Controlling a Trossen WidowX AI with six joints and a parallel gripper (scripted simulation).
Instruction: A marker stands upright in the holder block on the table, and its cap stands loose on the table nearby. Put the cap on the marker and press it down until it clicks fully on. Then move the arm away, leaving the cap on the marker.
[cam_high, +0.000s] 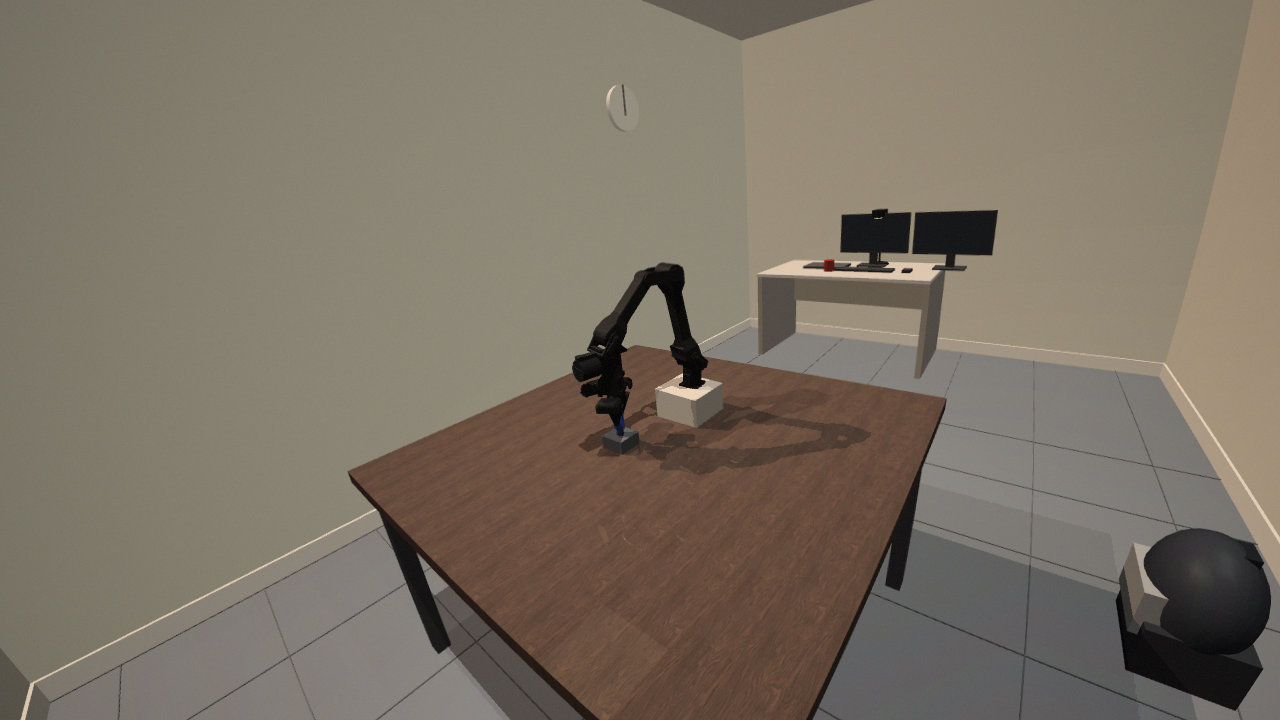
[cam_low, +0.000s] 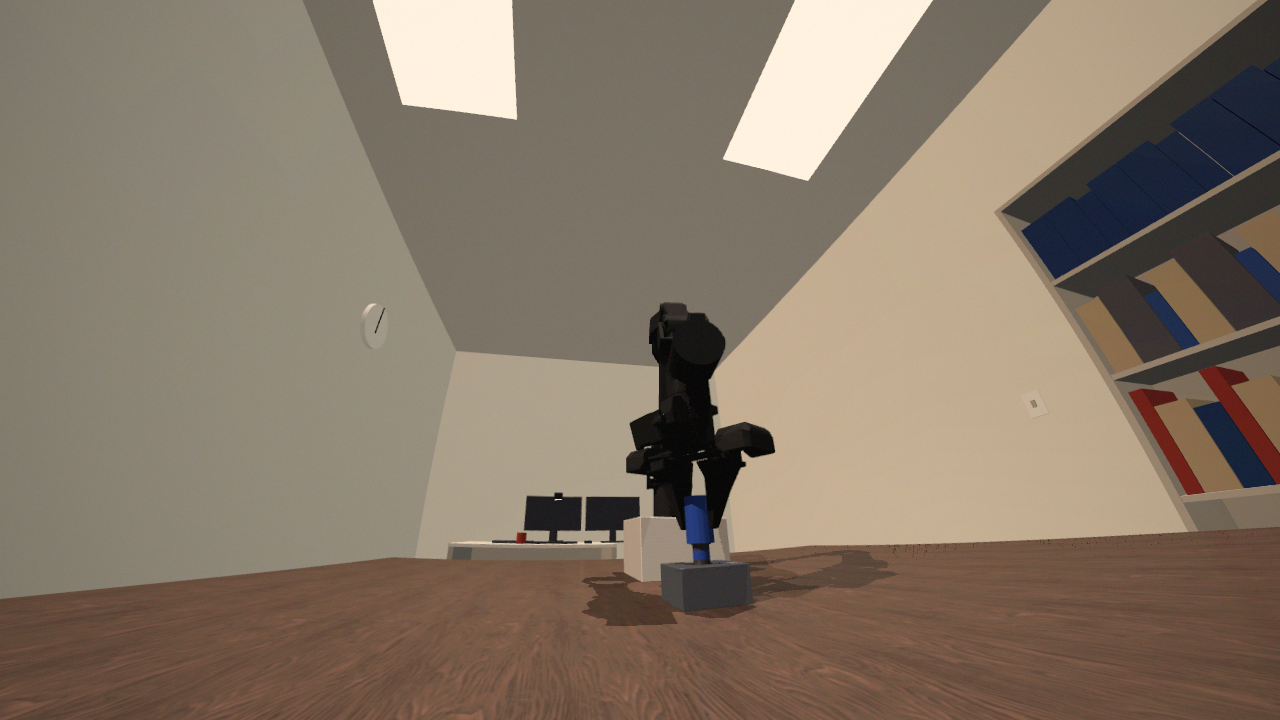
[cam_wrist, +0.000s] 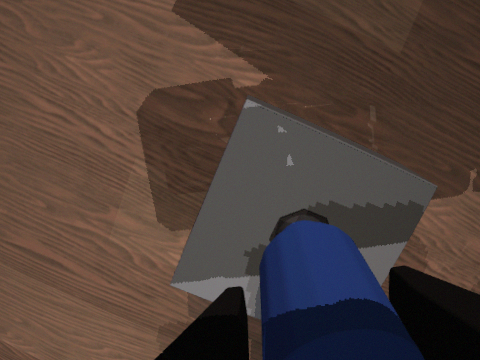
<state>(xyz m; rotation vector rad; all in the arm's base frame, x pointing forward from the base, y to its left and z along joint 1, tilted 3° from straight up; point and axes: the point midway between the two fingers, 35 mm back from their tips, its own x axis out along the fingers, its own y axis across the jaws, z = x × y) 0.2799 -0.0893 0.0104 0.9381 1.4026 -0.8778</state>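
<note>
The blue cap lies 1 cm above my gripper tip. Also, from my gripper tip: holder block 6 cm below.
</note>
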